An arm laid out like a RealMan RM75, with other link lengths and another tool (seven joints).
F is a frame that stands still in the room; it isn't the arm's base.
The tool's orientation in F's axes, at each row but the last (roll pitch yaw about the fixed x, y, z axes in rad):
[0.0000 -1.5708 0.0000]
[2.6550 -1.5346 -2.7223]
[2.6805 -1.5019 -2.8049]
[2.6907 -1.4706 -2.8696]
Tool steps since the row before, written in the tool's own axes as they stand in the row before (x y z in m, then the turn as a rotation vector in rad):
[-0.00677 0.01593 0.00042 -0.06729 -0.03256 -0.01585]
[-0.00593 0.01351 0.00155 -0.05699 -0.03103 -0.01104]
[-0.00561 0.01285 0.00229 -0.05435 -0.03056 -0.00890]
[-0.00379 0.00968 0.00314 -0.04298 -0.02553 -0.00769]
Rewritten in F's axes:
[-0.00042 0.01593 -0.00677 0.01585 -0.03256 -0.06729]
[-0.00044 0.01367 -0.00575 0.01081 -0.03086 -0.05712]
[-0.00032 0.01316 -0.00534 0.00858 -0.03019 -0.05461]
[-0.00101 0.01018 -0.00363 0.00719 -0.02533 -0.04318]

